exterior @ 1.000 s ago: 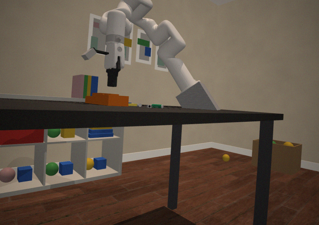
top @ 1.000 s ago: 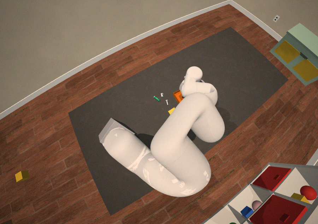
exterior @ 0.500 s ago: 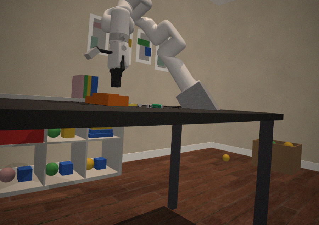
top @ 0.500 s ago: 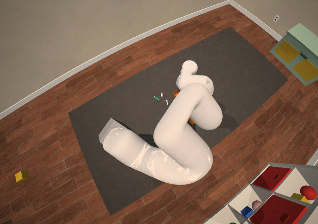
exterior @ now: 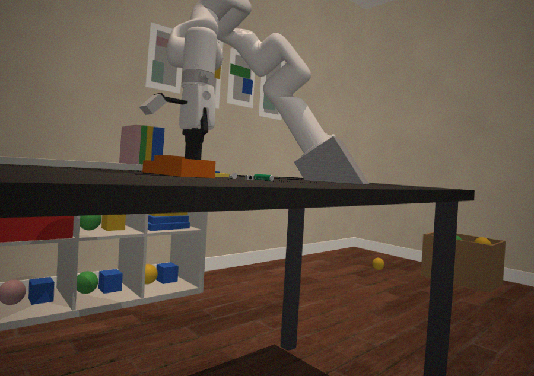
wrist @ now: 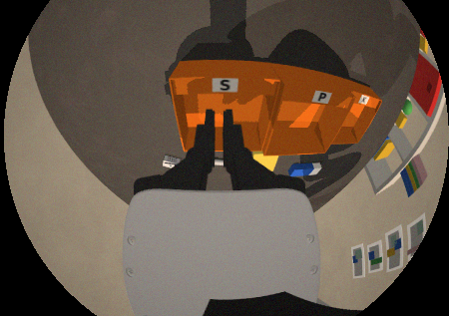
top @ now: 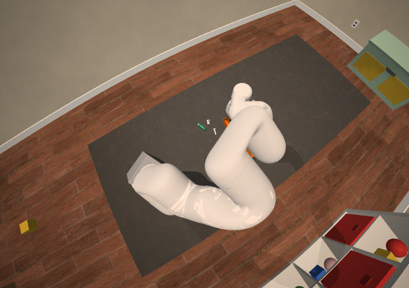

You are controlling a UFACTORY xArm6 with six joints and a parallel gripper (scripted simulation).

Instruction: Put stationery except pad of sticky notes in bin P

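My gripper is now 10 cm past the white item, 9 cm to the right of it and 5 cm above it. The rest, counted from my hand: silver bolt 10 cm behind, 5 cm below, 2 cm to the left; sticky notes pad 11 cm behind, 6 cm to the right, 5 cm below; orange bin 9 cm to the right, 4 cm below.
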